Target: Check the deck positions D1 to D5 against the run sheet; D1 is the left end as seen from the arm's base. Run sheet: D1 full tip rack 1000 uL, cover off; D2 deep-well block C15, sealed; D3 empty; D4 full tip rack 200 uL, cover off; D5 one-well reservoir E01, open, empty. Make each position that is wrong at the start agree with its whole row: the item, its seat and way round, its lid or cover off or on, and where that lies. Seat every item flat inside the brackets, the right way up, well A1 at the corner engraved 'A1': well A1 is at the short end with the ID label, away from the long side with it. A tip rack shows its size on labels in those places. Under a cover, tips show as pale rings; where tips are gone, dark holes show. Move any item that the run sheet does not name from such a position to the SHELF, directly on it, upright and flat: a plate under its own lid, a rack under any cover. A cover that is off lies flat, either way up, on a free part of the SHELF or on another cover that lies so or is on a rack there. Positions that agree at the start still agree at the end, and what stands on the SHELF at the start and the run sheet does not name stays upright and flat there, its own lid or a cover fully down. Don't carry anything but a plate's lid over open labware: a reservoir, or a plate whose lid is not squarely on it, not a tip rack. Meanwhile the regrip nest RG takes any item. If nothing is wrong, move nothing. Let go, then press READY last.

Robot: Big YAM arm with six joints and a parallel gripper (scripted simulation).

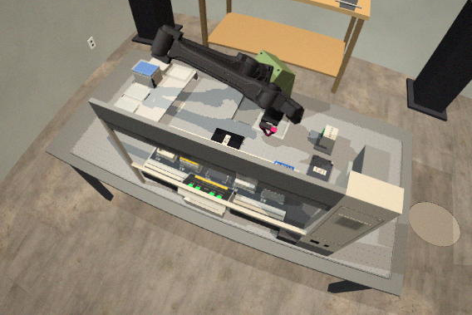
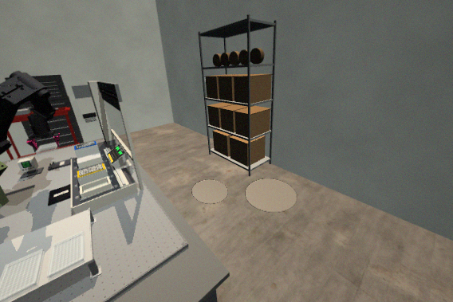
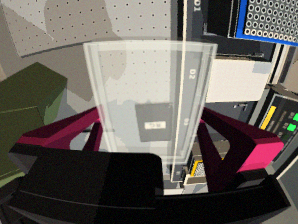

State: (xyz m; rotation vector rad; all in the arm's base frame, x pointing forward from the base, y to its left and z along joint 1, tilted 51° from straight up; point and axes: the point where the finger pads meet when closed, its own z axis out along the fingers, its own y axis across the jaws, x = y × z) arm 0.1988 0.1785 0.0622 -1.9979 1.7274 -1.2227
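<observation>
Right now my hand is 200 mm to the left of the black regrip nest and 210 mm above it. Round my hand: clear tip-rack cover: right at my hand; button box: 160 mm behind, 230 mm to the left, 150 mm below; blue-labelled rack: 180 mm ahead, 100 mm to the left, 90 mm below.
</observation>
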